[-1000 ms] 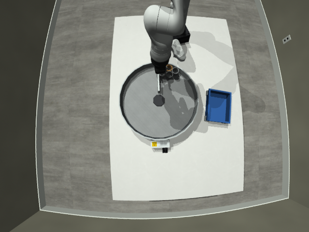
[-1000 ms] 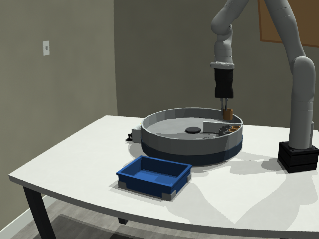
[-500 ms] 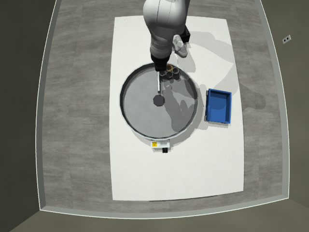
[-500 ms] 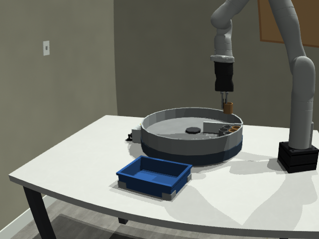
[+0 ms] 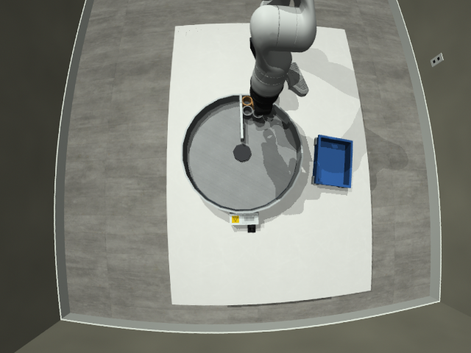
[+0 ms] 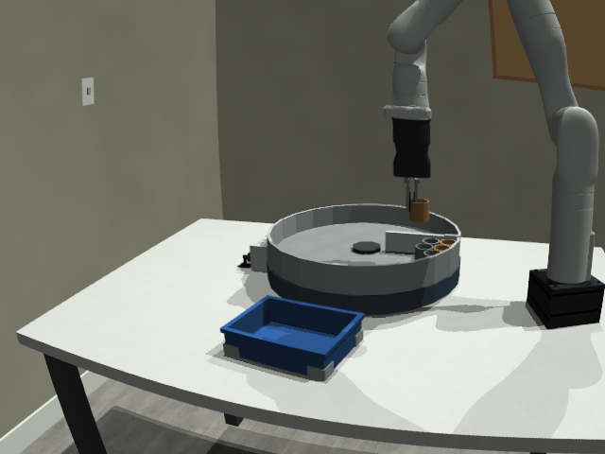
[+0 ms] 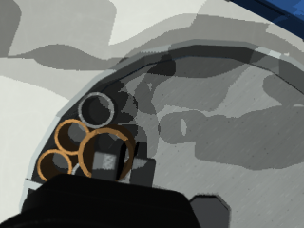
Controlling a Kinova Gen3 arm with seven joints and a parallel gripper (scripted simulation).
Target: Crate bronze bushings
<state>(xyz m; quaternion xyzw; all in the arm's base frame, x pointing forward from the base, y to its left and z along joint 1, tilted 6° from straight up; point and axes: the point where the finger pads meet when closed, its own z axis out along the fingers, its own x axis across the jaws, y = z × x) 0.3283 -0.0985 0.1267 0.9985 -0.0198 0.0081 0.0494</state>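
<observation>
Right now my hand is 190 mm short of the blue crate, 250 mm to the right of it and 160 mm above it. The rest, counted from my hand: round turning table: 100 mm ahead, 90 mm to the right, 130 mm below.
</observation>
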